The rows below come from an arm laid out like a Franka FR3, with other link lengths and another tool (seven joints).
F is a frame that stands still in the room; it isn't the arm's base.
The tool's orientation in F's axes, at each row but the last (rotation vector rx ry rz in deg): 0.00 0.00 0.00; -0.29 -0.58 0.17; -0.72 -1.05 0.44; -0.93 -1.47 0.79; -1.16 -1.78 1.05; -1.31 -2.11 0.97; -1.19 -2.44 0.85; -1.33 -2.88 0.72; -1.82 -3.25 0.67; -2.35 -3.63 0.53; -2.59 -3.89 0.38; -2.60 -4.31 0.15
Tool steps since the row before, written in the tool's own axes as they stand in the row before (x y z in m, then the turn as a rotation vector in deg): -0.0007 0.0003 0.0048 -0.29 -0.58 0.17; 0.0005 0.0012 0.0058 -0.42 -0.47 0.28; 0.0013 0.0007 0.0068 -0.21 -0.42 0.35; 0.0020 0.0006 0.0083 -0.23 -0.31 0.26; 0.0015 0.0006 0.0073 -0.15 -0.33 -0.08; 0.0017 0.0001 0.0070 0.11 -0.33 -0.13; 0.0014 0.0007 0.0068 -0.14 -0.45 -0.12; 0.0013 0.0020 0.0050 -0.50 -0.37 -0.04; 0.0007 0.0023 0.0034 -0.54 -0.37 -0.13; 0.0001 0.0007 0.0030 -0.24 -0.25 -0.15; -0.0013 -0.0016 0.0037 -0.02 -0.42 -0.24; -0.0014 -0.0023 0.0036 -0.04 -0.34 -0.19
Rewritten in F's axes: -0.0007 0.0003 0.0048 -0.29 -0.58 0.17; 0.0004 0.0012 0.0058 -0.42 -0.47 0.28; 0.0012 0.0008 0.0068 -0.21 -0.42 0.35; 0.0018 0.0008 0.0083 -0.23 -0.31 0.26; 0.0013 0.0008 0.0073 -0.14 -0.33 -0.08; 0.0014 0.0003 0.0071 0.12 -0.33 -0.12; 0.0011 0.0009 0.0068 -0.13 -0.45 -0.12; 0.0010 0.0021 0.0050 -0.49 -0.38 -0.06; 0.0005 0.0024 0.0034 -0.53 -0.38 -0.15; -0.0001 0.0008 0.0030 -0.23 -0.26 -0.15; -0.0015 -0.0014 0.0037 0.00 -0.43 -0.22; -0.0017 -0.0021 0.0036 -0.03 -0.35 -0.18
